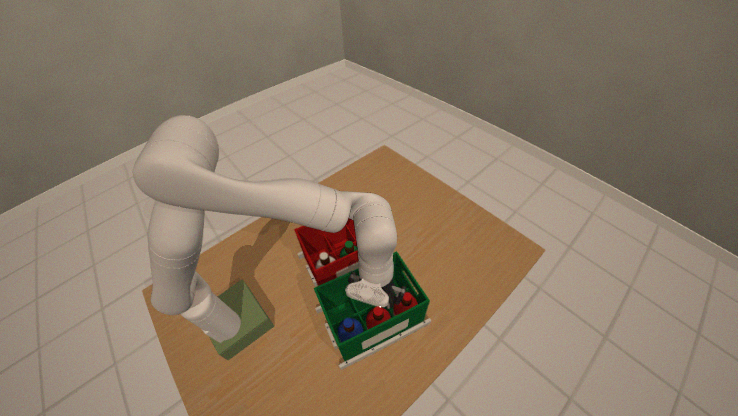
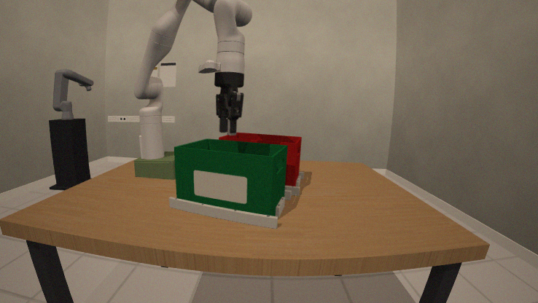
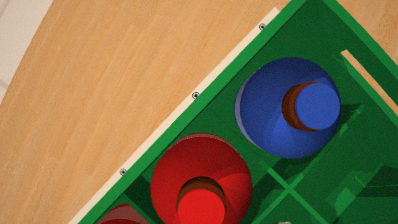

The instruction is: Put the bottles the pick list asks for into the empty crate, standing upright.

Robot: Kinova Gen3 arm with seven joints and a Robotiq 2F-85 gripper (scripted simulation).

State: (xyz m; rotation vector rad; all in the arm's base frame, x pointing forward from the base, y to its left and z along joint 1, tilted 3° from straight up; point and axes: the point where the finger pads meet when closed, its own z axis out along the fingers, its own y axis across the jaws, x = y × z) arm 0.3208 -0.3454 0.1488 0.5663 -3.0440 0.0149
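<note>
My gripper is now 14 cm above the red-label bottle. From my hand the other things lie so: green crate: 14 cm below, 4 cm to the left, 2 cm ahead; then red-labelled bottle: 14 cm below, 8 cm ahead, 4 cm to the right; then blue-label bottle: 14 cm below, 8 cm behind, 4 cm to the left.
</note>
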